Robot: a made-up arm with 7 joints.
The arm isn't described. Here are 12 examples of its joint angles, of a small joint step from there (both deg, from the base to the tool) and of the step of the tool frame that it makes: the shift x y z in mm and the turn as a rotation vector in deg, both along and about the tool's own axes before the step.
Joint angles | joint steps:
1: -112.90 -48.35 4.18 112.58 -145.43 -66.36 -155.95 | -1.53 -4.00 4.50 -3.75 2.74 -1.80 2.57
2: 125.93 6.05 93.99 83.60 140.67 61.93 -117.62 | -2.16 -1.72 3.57 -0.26 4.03 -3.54 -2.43
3: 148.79 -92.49 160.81 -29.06 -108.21 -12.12 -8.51 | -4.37 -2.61 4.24 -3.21 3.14 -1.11 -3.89
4: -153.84 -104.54 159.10 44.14 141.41 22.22 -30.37 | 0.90 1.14 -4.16 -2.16 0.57 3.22 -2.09
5: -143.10 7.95 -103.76 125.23 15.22 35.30 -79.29 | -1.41 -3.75 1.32 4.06 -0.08 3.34 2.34
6: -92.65 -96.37 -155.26 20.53 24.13 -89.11 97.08 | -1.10 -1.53 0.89 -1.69 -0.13 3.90 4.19
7: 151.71 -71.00 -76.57 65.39 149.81 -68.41 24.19 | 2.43 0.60 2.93 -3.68 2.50 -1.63 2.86
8: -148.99 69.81 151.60 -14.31 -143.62 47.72 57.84 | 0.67 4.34 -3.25 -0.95 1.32 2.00 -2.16
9: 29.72 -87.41 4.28 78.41 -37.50 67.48 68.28 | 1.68 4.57 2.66 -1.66 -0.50 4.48 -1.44
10: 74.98 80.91 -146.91 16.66 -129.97 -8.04 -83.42 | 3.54 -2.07 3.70 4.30 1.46 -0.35 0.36
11: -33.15 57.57 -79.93 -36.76 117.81 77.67 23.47 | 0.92 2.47 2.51 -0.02 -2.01 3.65 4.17
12: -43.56 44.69 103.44 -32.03 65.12 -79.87 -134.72 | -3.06 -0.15 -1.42 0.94 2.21 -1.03 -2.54
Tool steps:
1: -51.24 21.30 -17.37 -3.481 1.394 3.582
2: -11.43 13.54 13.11 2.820 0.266 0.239
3: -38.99 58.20 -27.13 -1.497 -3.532 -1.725
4: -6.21 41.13 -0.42 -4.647 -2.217 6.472
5: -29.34 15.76 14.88 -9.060 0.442 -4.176
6: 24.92 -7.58 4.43 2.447 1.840 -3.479
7: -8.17 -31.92 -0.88 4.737 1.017 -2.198
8: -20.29 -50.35 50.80 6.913 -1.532 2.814
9: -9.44 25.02 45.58 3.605 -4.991 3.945
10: 46.52 32.72 -3.93 0.560 3.701 -7.806
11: -13.05 -8.85 31.26 0.009 -4.469 -4.372
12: 29.11 -9.99 -4.78 0.115 1.117 0.657
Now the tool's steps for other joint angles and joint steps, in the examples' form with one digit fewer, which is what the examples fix.
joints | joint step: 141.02 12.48 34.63 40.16 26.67 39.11 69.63 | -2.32 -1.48 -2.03 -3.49 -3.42 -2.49 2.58
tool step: 12.7 39.2 -38.2 -6.13 6.72 2.98
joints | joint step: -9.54 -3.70 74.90 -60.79 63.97 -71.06 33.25 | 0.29 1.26 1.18 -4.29 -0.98 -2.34 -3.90
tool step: 14.1 21.3 19.5 -4.86 3.82 1.72
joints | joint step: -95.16 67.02 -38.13 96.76 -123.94 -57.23 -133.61 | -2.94 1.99 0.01 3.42 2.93 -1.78 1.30
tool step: 35.0 -9.3 21.0 3.24 -3.22 -8.62
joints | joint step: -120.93 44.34 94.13 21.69 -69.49 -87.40 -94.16 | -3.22 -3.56 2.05 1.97 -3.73 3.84 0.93
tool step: 11.2 -9.2 56.2 -0.36 5.58 -1.67
